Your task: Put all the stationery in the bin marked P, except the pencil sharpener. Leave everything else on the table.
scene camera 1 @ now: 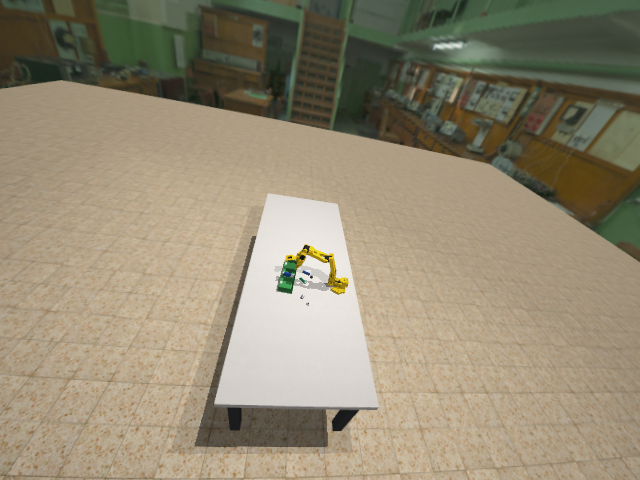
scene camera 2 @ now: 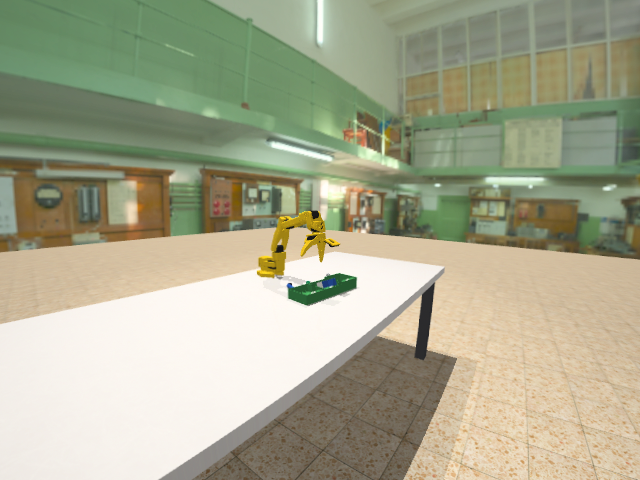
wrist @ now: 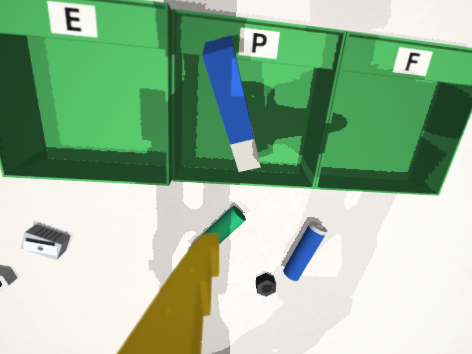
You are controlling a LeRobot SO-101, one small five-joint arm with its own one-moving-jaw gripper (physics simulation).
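Pixels of known places: end effector, tool point: (scene camera 1: 295,268) (scene camera 2: 320,261) (wrist: 218,248); arm's base, origin of the base link: (scene camera 1: 334,287) (scene camera 2: 274,275).
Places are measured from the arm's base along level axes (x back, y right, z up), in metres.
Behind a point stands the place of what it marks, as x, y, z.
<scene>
My gripper (scene camera 2: 312,256) @[-0.256, 0.027, 0.101] is open and empty, high above the table near the green tray; its notched jaw (wrist: 175,295) shows in the wrist view, the moving jaw is out of that picture. A blue block with a white end, like an eraser (scene camera 1: 287,274) @[-0.299, 0.028, 0.039] (scene camera 2: 328,283) @[-0.301, 0.041, 0.034] (wrist: 230,100) @[-0.296, 0.034, 0.044], lies slanted in the middle bin marked P (wrist: 305,52) @[-0.318, 0.074, 0.028]. A green cylinder (scene camera 1: 302,280) @[-0.203, 0.019, 0.010] (wrist: 230,222) @[-0.213, 0.033, 0.014] lies on the table before bin P, partly hidden by the jaw; its kind is unclear. The grey and silver pencil sharpener (scene camera 1: 302,296) @[-0.202, -0.105, 0.011] (wrist: 46,241) @[-0.205, -0.097, 0.011] lies on the table to the left in the wrist view.
The green tray (scene camera 1: 284,289) @[-0.308, -0.078, 0.025] (scene camera 2: 310,298) @[-0.319, 0.160, 0.018] also has bin E (wrist: 120,22) @[-0.330, -0.013, 0.035] and bin F (wrist: 385,47) @[-0.320, 0.117, 0.028] either side of P. A blue battery-like cylinder (scene camera 1: 306,272) @[-0.178, 0.088, 0.013] (wrist: 305,251) @[-0.184, 0.090, 0.013] and a black hex nut (scene camera 1: 311,276) @[-0.145, 0.062, 0.008] (wrist: 266,284) @[-0.150, 0.061, 0.009] lie before it. A grey-white thing (wrist: 6,276) @[-0.172, -0.140, 0.006] is cut off at the left.
</scene>
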